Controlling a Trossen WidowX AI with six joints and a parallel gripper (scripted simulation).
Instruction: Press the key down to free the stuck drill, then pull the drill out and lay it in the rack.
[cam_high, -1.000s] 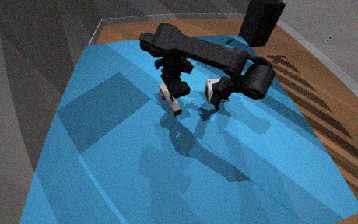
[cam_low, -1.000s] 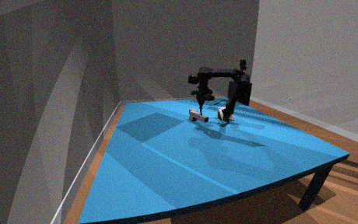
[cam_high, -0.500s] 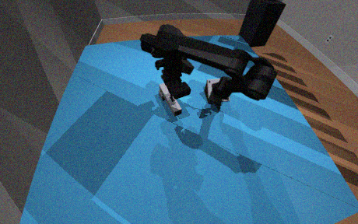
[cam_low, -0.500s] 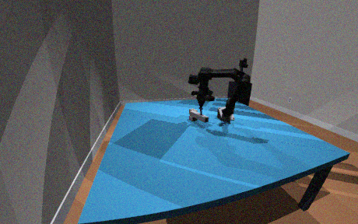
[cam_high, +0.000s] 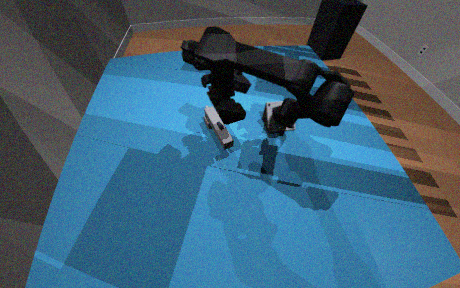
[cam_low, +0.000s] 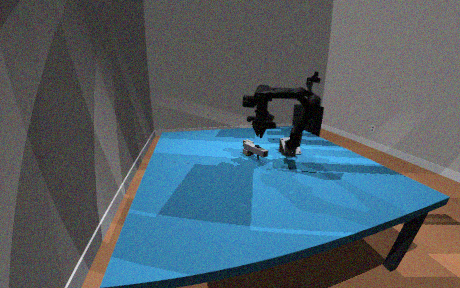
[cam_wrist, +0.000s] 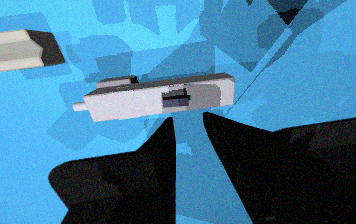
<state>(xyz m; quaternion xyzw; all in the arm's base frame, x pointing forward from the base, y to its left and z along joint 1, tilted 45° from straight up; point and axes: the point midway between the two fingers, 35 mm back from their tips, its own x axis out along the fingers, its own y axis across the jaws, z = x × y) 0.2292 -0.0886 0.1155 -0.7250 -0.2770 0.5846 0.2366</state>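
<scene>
Right now my gripper tip is 1 cm short of the drill, 8 cm to the left of it and 8 cm above it.
</scene>
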